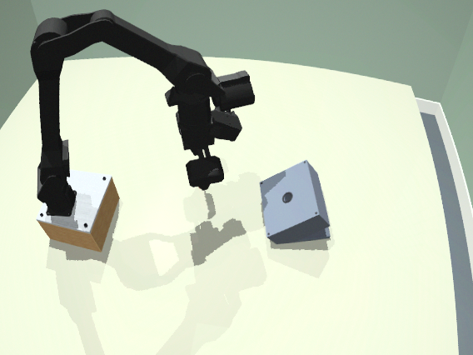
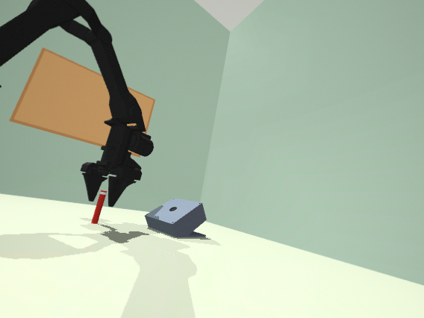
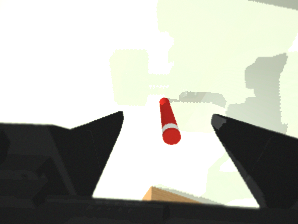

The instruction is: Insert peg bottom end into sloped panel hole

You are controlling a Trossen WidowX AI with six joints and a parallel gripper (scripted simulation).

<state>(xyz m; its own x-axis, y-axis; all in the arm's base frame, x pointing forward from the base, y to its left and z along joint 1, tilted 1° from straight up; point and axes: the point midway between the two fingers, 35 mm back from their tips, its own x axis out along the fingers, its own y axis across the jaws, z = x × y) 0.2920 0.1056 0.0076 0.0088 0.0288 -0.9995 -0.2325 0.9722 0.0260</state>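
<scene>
Right now the sloped panel is 180 mm ahead of my gripper tip, 80 mm to the right of it and 10 mm below it. Also, from my gripper tip: red round peg (10 mm above).
</scene>
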